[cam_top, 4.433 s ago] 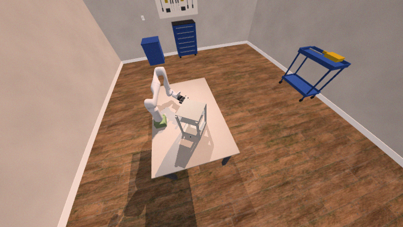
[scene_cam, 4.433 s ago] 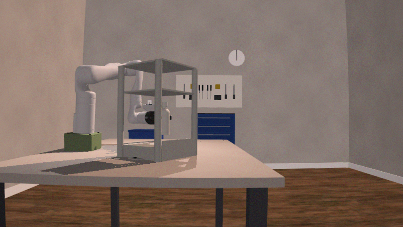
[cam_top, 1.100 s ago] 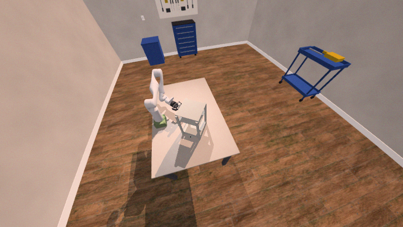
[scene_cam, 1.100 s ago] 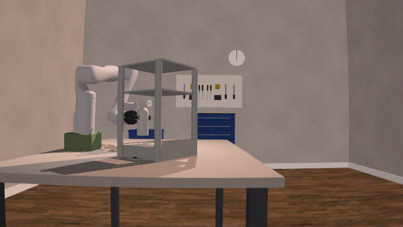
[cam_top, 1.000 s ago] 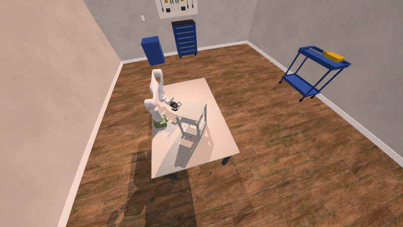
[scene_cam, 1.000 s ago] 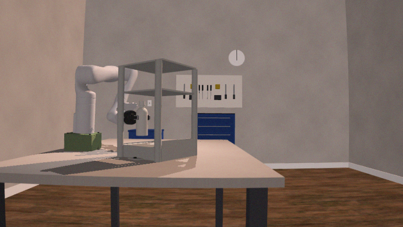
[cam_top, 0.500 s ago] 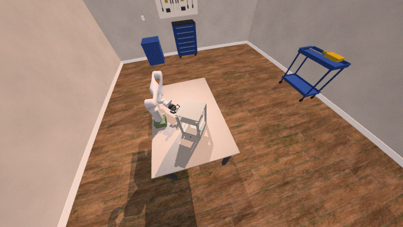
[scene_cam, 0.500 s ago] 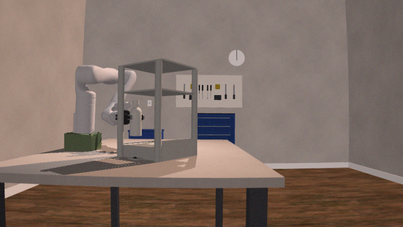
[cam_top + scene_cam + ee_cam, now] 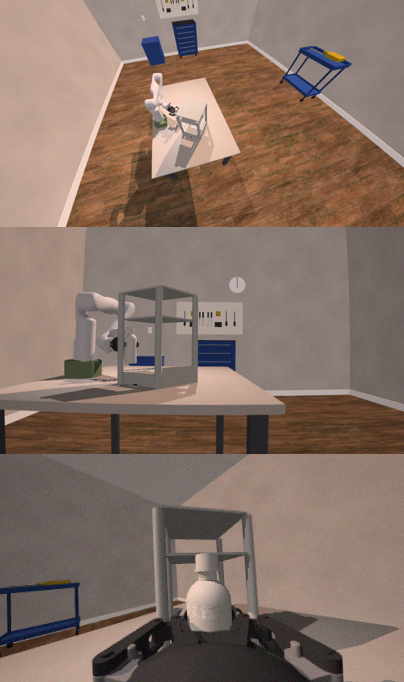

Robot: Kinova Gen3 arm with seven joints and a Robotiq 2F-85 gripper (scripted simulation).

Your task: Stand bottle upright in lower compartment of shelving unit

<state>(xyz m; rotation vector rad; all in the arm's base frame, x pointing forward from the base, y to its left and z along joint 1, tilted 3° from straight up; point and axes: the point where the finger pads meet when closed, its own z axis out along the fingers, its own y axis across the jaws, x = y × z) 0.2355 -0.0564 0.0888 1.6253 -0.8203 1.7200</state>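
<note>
Now: hand 14 cm short of the grey shelving unit, 16 cm to the left of it and 3 cm below it. Round my hand: white bottle (2 cm above).
</note>
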